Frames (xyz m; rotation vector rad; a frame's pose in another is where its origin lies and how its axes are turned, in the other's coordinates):
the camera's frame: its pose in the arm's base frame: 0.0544 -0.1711 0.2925 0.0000 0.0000 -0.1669
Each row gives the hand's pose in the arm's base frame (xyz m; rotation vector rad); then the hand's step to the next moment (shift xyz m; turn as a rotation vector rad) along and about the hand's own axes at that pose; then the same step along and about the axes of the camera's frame.
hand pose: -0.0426 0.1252 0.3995 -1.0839 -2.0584 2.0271
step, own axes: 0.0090 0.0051 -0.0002 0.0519 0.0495 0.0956
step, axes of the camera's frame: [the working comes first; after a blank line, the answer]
step, axes of the arm's base frame: -0.0045 0.0042 -0.0084 -0.0653 -0.0610 -0.0793

-0.0051 0.0034 -0.0084 -0.0543 -0.0710 -0.0793
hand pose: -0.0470 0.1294 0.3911 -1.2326 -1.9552 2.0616
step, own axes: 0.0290 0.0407 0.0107 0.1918 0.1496 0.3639
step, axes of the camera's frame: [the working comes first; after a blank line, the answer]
step, axes of the arm's base frame: -0.0065 -0.0016 -0.0507 -0.2631 -0.2275 -0.2657

-0.0062 -0.0027 -0.0507 -0.2216 -0.2681 -0.2657
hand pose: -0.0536 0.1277 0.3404 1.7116 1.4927 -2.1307
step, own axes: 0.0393 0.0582 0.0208 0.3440 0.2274 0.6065
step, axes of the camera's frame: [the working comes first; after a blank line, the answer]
step, axes of the arm's base frame: 0.0008 -0.0254 -0.0687 -0.4601 -0.3550 -0.4474

0.0051 -0.0249 -0.0687 -0.3947 -0.4265 -0.4474
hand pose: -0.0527 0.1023 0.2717 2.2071 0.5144 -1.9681
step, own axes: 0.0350 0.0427 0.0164 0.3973 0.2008 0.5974
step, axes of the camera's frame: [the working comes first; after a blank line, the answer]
step, axes of the arm's base frame: 0.0023 -0.0396 -0.0418 -0.4561 -0.3187 -0.4954

0.0088 -0.0386 -0.0418 -0.3968 -0.3901 -0.4954
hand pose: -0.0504 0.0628 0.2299 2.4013 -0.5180 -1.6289
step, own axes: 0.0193 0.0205 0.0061 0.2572 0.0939 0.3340
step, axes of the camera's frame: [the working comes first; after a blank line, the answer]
step, axes of the arm's base frame: -0.0028 -0.0262 -0.0117 -0.2400 -0.1750 -0.3135

0.0016 -0.0263 -0.0117 -0.2076 -0.2124 -0.3135
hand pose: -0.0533 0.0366 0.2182 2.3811 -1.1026 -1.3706
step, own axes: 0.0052 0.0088 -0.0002 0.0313 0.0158 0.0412
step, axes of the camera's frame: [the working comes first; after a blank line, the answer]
step, axes of the arm's base frame: -0.0028 -0.0098 0.0009 -0.0319 -0.0243 -0.0363

-0.0011 -0.0101 0.0009 -0.0274 -0.0292 -0.0363
